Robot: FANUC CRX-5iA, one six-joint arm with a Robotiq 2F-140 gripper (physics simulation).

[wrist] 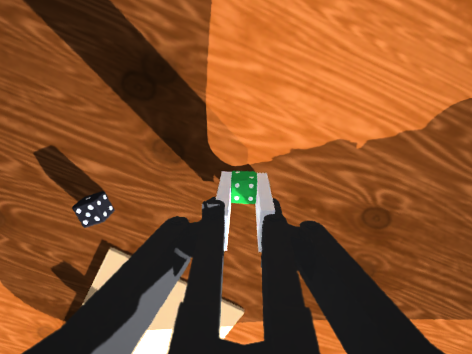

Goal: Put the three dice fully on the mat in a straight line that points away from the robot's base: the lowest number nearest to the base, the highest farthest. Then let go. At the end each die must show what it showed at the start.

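Frame: origin at the arm's base, x ahead, y left, z up, level; millimetres.
Seen in the pictures: gripper, fingertip midpoint: (243, 188).
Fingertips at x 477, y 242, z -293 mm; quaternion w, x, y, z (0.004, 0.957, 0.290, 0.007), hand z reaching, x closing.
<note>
Offsets run from my fingertips to a thing's top centre. "spot": to the spot under its first point. Level surfaces: height alone.
My gripper (243, 188) is shut on the green die @(1 mm back, 2 mm left, 12 mm up) (244, 188), with one pale fingertip on either side of it. The die shows four pips on the face toward the camera; whether it touches the table is not clear. The black die @(89 mm back, 85 mm right, 12 mm up) (93, 209) stands on the table to the left, apart from the gripper, with five pips on its largest visible face. The tan mat @(spot: 57 mm back, 137 mm right, 4 mm down) (105, 265) lies at the lower left, partly hidden behind the left finger linkage. The blue die does not show in this view.
The wooden table @(8 mm down) (320, 65) has a brightly lit area at the upper right. A long dark shadow runs from the upper left to the fingertips. Short shadows lie behind the black die and at the mat's left edge.
</note>
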